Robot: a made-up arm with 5 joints.
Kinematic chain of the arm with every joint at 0, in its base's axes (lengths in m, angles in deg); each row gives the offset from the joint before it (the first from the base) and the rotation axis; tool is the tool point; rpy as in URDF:
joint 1: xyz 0 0 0.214 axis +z
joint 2: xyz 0 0 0 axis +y
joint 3: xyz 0.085 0 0.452 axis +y
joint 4: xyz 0.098 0 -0.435 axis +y
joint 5: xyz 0.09 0 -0.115 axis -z
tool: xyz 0 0 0 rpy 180 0 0
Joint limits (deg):
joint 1: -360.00..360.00
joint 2: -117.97..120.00
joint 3: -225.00..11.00
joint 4: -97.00..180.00
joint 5: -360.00..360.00
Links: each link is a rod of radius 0.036 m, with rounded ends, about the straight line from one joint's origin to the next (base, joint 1, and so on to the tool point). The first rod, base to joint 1, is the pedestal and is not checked.
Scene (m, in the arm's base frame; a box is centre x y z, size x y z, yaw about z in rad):
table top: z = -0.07
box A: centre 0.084 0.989 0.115 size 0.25 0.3 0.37 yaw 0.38
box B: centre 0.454 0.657 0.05 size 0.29 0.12 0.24 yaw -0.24
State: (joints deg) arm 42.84 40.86 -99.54 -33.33 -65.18
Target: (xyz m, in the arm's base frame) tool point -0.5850 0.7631 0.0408
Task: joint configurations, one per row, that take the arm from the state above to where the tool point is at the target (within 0.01 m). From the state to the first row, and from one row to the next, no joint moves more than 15 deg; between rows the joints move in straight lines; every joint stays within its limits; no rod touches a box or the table.
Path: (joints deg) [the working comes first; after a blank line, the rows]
Joints at the target: 127.47 71.23 -112.78 -19.17 -65.18
Straight joint move there: touches box A.

1: 57.38 38.63 -109.17 -33.24 -74.68
2: 71.93 36.40 -118.80 -33.15 -84.18
3: 85.81 45.11 -117.30 -29.66 -79.43
4: 99.70 53.81 -115.79 -26.16 -74.68
5: 113.59 62.52 -114.29 -22.67 -69.93
6: 127.47 71.23 -112.78 -19.17 -65.18

